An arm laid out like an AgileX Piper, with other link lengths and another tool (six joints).
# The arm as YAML. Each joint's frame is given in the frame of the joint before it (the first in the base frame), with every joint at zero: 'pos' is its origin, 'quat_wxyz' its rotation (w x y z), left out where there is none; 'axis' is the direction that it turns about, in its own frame. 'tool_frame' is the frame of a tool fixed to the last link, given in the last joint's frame.
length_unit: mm
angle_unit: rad
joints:
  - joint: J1
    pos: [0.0, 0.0, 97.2]
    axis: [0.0, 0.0, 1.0]
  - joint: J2
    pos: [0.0, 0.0, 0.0]
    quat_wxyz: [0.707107, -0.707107, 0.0, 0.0]
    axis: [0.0, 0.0, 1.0]
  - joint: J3
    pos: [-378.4, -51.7, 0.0]
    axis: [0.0, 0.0, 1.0]
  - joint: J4
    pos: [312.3, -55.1, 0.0]
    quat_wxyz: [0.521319, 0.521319, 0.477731, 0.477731]
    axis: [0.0, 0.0, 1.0]
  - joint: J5
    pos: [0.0, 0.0, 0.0]
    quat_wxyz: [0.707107, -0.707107, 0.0, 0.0]
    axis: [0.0, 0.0, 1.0]
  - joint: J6
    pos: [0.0, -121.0, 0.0]
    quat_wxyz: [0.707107, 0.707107, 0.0, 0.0]
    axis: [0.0, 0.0, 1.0]
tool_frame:
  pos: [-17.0, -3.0, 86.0]
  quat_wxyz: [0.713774, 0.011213, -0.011, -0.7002]
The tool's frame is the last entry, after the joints.
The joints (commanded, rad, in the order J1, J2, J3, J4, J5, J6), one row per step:
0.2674 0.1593 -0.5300 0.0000 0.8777 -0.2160
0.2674 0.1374 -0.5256 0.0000 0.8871 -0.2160
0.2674 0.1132 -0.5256 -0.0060 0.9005 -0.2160
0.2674 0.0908 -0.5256 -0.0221 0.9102 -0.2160
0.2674 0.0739 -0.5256 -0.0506 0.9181 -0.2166
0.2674 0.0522 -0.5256 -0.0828 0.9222 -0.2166
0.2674 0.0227 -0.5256 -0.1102 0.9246 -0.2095
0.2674 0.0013 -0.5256 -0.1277 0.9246 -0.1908
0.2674 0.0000 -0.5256 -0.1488 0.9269 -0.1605
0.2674 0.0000 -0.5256 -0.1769 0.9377 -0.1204
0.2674 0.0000 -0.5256 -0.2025 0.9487 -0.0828
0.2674 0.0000 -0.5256 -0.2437 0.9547 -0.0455
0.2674 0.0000 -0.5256 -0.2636 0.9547 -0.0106
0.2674 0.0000 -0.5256 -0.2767 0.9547 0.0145
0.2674 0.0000 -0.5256 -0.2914 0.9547 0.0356
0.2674 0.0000 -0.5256 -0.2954 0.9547 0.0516
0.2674 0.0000 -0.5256 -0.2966 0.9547 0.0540
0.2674 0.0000 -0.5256 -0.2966 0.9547 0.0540
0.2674 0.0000 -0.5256 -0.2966 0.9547 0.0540
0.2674 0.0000 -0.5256 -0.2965 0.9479 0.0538
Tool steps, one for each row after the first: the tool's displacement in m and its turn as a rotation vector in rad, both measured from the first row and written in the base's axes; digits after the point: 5 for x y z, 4 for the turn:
-0.00455 -0.00125 -0.00172 0.0021 -0.0078 0.0000
-0.00995 -0.00367 -0.00208 -0.0001 -0.0196 -0.0028
-0.01433 -0.00743 -0.00199 -0.0103 -0.0356 -0.0107
-0.01704 -0.01273 -0.00202 -0.0322 -0.0509 -0.0248
-0.02041 -0.01884 -0.00085 -0.0540 -0.0751 -0.0417
-0.02548 -0.02476 0.00119 -0.0624 -0.1057 -0.0598
-0.02919 -0.02890 0.00295 -0.0533 -0.1265 -0.0767
-0.02885 -0.03275 0.00300 -0.0429 -0.1246 -0.0989
-0.02845 -0.03808 0.00150 -0.0314 -0.1139 -0.1293
-0.02824 -0.04307 0.00001 -0.0200 -0.1036 -0.1581
-0.02761 -0.05033 0.00012 -0.0199 -0.1035 -0.1947
-0.02723 -0.05400 0.00085 -0.0035 -0.1043 -0.2180
-0.02700 -0.05645 0.00136 0.0093 -0.1047 -0.2341
-0.02679 -0.05908 0.00195 0.0173 -0.1065 -0.2494
-0.02673 -0.05997 0.00212 0.0290 -0.1057 -0.2573
-0.02672 -0.06019 0.00217 0.0303 -0.1058 -0.2588
-0.02672 -0.06019 0.00217 0.0303 -0.1058 -0.2588
-0.02672 -0.06019 0.00217 0.0303 -0.1058 -0.2588
-0.02642 -0.05982 0.00350 0.0317 -0.1122 -0.2570

